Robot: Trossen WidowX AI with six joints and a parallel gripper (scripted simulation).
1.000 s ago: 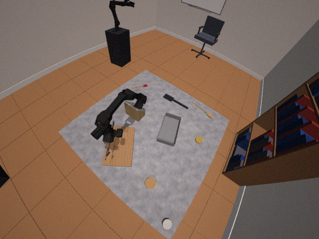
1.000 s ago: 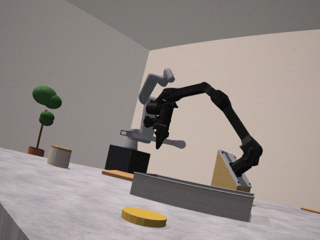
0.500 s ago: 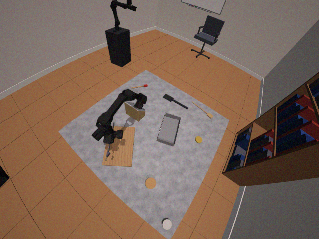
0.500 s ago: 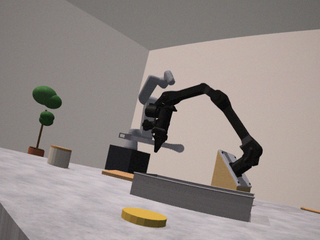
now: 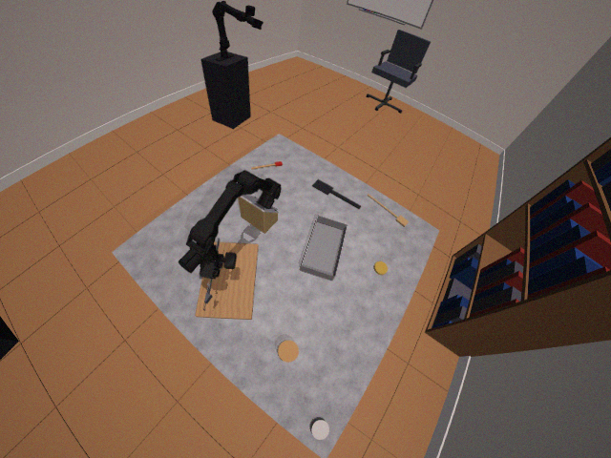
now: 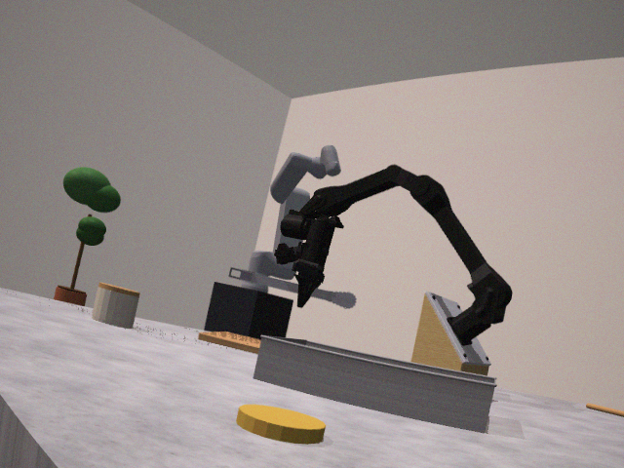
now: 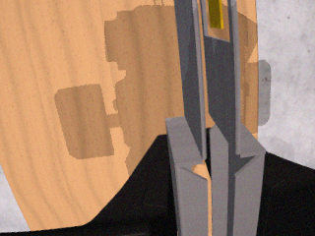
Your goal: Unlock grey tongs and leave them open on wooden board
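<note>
The wooden board lies 3 cm ahead of my gripper tip, 2 cm to the left of it and 11 cm below it. Round my gripper tip: tan-lidded jar 42 cm ahead, 11 cm to the right, 8 cm below; then yellow lock piece 2 cm ahead, 5 cm to the right, 4 cm above; then grey roasting tin 34 cm ahead, 39 cm to the left, 8 cm below.
</note>
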